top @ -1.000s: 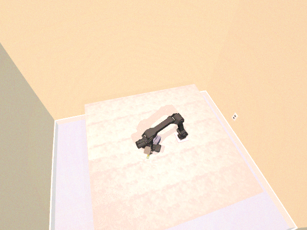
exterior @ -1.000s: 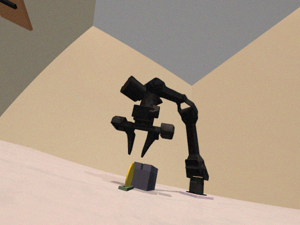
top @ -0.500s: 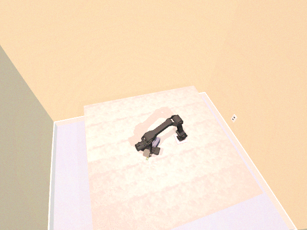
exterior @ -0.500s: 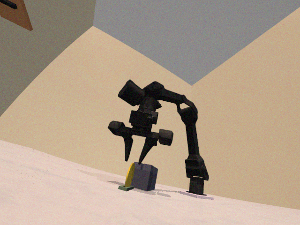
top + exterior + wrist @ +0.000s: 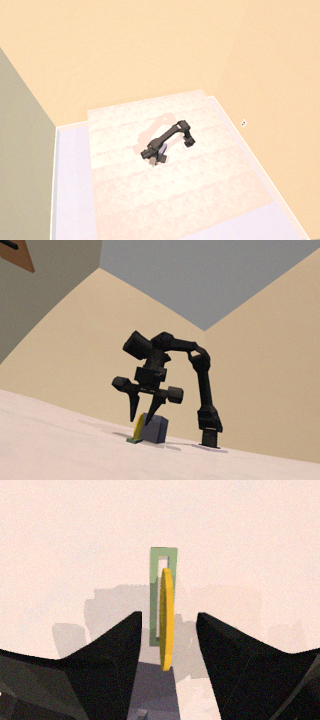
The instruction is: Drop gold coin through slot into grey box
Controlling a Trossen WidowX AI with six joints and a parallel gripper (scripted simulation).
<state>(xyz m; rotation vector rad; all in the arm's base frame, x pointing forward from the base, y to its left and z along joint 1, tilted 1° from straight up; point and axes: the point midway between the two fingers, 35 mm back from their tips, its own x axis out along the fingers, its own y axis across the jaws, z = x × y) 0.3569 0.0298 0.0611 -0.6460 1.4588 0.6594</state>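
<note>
My gripper tip is now 1 cm above the gold coin.
</note>
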